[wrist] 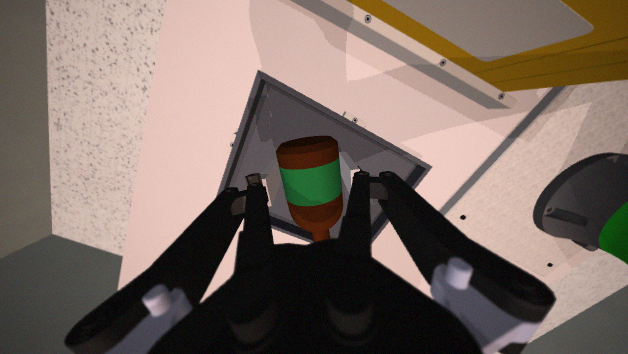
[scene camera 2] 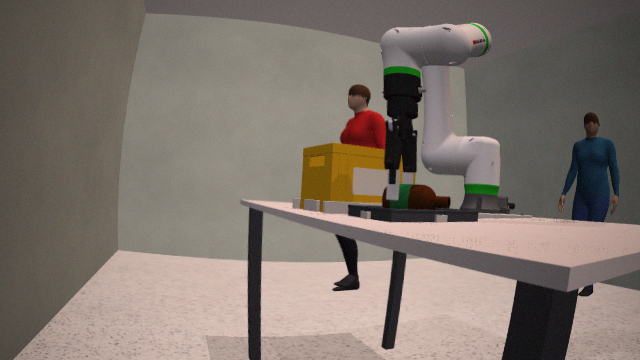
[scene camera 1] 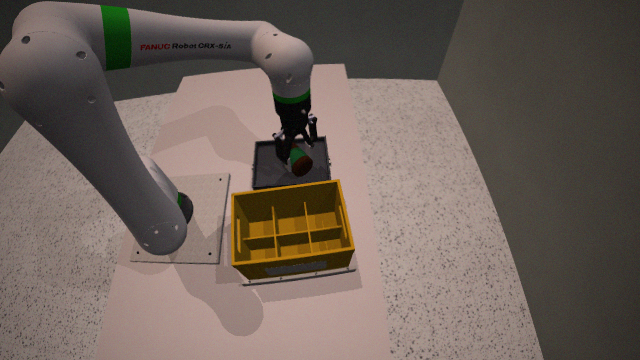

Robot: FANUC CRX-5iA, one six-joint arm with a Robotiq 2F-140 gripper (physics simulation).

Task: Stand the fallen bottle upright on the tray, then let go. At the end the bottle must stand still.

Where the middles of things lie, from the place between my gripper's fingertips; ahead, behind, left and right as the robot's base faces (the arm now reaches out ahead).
Right now the brown bottle (scene camera 2: pixel 411 196) is 3 cm to the left of my hand and 2 cm behind it. From my hand the other things lie so: yellow crate (scene camera 1: pixel 297 229) 26 cm to the right, 5 cm above; dark grey tray (scene camera 1: pixel 268 171) 3 cm below, 3 cm behind, 2 cm to the left.
